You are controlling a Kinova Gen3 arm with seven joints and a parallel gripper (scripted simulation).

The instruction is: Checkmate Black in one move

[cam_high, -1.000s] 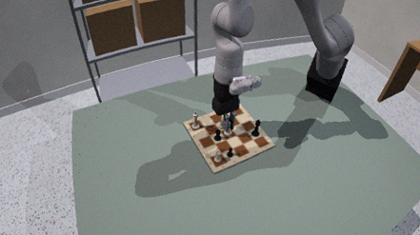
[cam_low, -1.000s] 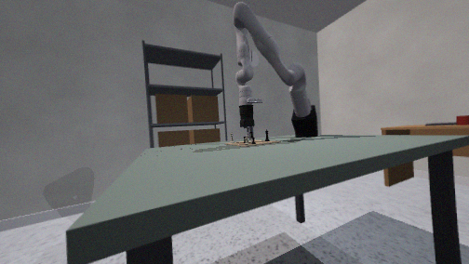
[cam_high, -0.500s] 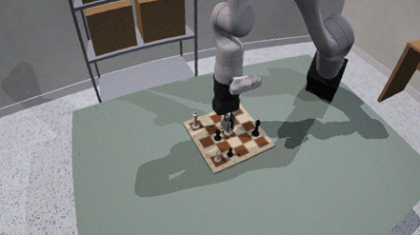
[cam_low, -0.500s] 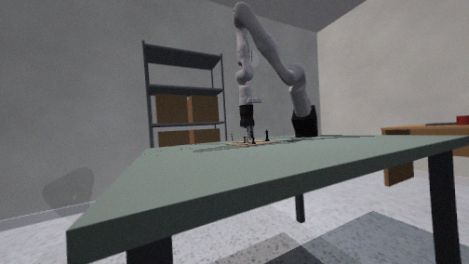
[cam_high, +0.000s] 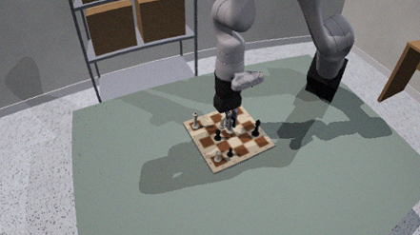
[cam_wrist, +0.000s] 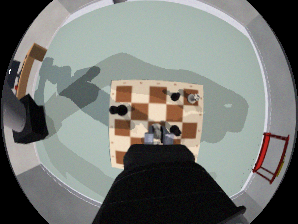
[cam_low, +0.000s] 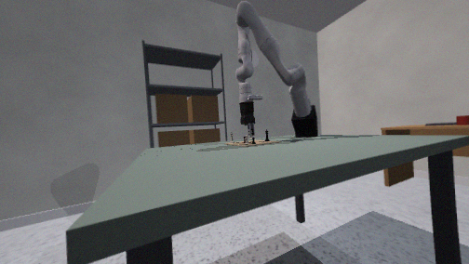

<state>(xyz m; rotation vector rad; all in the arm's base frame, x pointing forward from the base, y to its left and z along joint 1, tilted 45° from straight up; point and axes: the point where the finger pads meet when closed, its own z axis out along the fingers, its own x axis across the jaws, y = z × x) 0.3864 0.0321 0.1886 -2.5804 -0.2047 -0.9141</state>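
Right now my hand is 6 cm above the chessboard. Also, from my hand: tall black piece (8 cm behind, 2 cm below, 1 cm to the left).
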